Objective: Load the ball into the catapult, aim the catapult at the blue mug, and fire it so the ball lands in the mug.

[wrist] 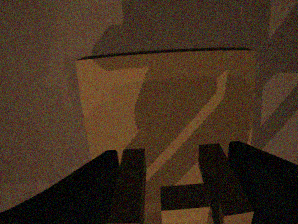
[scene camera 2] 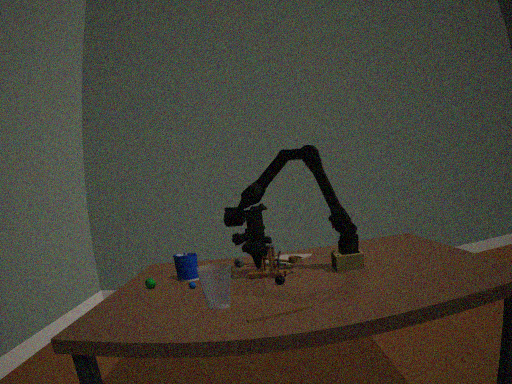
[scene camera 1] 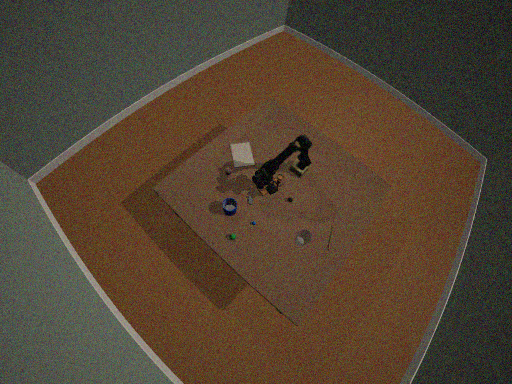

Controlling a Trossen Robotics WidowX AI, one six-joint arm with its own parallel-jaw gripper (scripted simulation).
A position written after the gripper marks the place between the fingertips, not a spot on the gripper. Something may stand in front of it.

Note:
In view: the gripper [scene camera 2: 260, 267], a wooden catapult [scene camera 2: 273, 271] and a clear glass [scene camera 2: 215, 279].
The wooden catapult is seen too in the wrist view [wrist: 171, 114]. The gripper is seen too in the wrist view [wrist: 174, 156]. The wrist view misses the clear glass: it is out of frame.

